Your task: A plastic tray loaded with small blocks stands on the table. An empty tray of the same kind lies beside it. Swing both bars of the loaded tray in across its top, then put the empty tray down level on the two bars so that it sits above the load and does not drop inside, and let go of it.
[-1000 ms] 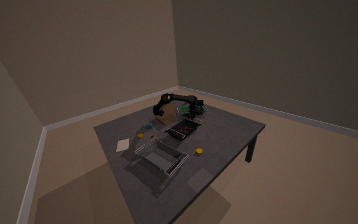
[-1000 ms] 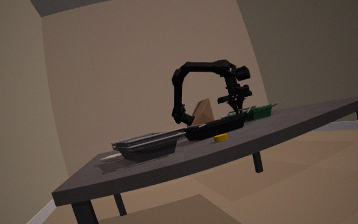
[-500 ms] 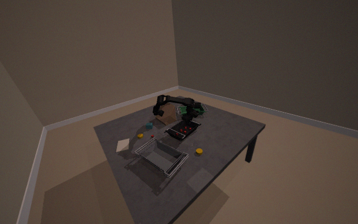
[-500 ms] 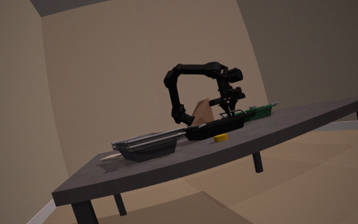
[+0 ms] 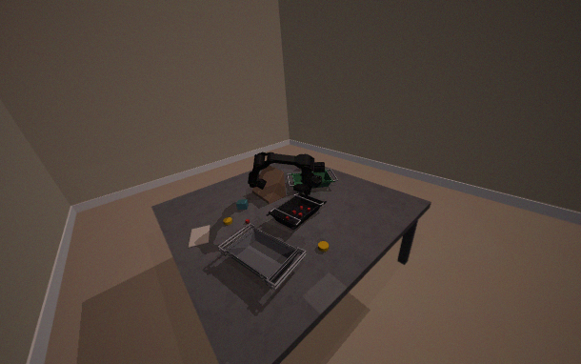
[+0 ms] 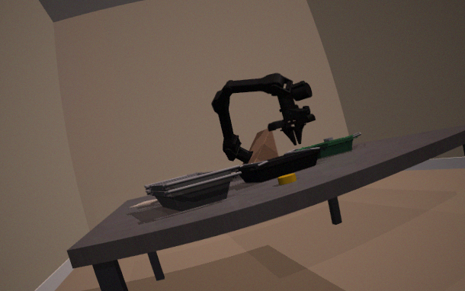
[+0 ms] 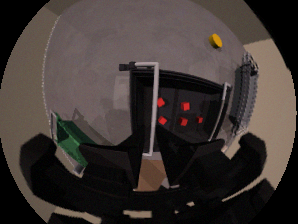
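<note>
Right now the green tray is 23 cm to the left of my gripper tip, 21 cm behind it and 4 cm below it. Also, from my gripper tip: pale card (60 cm to the right, 23 cm behind, 8 cm below); teal cube (31 cm behind, 29 cm to the right, 6 cm below); grey cylinder (48 cm behind, 40 cm to the left, 5 cm below).
</note>
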